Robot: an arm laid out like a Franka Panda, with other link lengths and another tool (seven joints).
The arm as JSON. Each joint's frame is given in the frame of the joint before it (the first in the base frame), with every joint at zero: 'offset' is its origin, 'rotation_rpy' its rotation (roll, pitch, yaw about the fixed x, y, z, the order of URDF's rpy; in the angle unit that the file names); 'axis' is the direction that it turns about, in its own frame. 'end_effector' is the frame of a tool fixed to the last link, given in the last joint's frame.
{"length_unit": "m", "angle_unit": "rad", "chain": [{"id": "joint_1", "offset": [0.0, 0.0, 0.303], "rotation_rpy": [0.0, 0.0, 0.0], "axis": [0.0, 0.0, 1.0]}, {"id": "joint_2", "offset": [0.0, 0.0, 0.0], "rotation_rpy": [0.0, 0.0, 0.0], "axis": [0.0, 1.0, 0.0]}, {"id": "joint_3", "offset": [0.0, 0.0, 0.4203], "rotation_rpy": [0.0, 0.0, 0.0], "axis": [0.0, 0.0, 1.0]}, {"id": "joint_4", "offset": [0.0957, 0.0, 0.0], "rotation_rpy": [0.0, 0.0, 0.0], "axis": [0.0, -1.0, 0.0]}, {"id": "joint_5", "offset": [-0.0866, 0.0, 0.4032], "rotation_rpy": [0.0, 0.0, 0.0], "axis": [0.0, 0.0, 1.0]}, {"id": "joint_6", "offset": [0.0, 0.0, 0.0], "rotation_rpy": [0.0, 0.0, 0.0], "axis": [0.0, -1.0, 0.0]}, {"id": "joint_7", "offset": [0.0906, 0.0, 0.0], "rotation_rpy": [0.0, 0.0, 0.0], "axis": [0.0, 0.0, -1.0]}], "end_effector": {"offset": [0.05, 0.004, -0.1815], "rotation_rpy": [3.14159, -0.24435, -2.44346]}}
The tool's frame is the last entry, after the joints.
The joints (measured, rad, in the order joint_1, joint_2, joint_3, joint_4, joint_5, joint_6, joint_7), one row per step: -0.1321 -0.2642 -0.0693 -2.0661 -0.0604 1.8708 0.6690; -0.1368 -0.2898 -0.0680 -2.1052 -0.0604 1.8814 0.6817; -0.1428 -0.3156 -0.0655 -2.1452 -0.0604 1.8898 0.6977; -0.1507 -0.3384 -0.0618 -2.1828 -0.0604 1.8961 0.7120; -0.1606 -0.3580 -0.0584 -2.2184 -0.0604 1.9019 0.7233; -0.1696 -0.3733 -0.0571 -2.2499 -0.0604 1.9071 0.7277; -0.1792 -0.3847 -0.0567 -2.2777 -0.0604 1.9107 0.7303; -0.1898 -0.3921 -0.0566 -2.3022 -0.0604 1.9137 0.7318; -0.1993 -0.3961 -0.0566 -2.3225 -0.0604 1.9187 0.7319; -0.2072 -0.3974 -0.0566 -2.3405 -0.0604 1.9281 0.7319
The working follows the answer.
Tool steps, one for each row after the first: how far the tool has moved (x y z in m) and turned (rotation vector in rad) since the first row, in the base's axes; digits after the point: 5 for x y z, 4 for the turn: -0.01231 0.00024 -0.00664 0.0028 0.0019 -0.0150; -0.02538 0.00064 -0.01423 0.0058 0.0066 -0.0334; -0.03775 0.00079 -0.02253 0.0084 0.0141 -0.0511; -0.04942 -0.00011 -0.03156 0.0109 0.0236 -0.0681; -0.05945 -0.00162 -0.04067 0.0136 0.0340 -0.0795; -0.06846 -0.00393 -0.04991 0.0168 0.0463 -0.0906; -0.07637 -0.00694 -0.05932 0.0201 0.0600 -0.1020; -0.08227 -0.00977 -0.06776 0.0229 0.0709 -0.1110; -0.08626 -0.01222 -0.07562 0.0249 0.0779 -0.1182
Tool pose at each row, in the base's axes (x y z in m, rotation vector in rad; rounded; the steps above come from the unrounded poses): 0.52136 -0.14644 0.55455 -0.2364 -2.9517 0.0425; 0.50905 -0.14620 0.54791 -0.2579 -2.9476 0.0366; 0.49598 -0.14581 0.54031 -0.2841 -2.9401 0.0301; 0.48360 -0.14565 0.53202 -0.3089 -2.9296 0.0247; 0.47194 -0.14655 0.52299 -0.3324 -2.9173 0.0198; 0.46190 -0.14807 0.51388 -0.3473 -2.9047 0.0155; 0.45290 -0.15037 0.50464 -0.3614 -2.8903 0.0108; 0.44499 -0.15338 0.49523 -0.3757 -2.8744 0.0060; 0.43908 -0.15621 0.48679 -0.3868 -2.8616 0.0021; 0.43510 -0.15866 0.47893 -0.3958 -2.8531 -0.0009

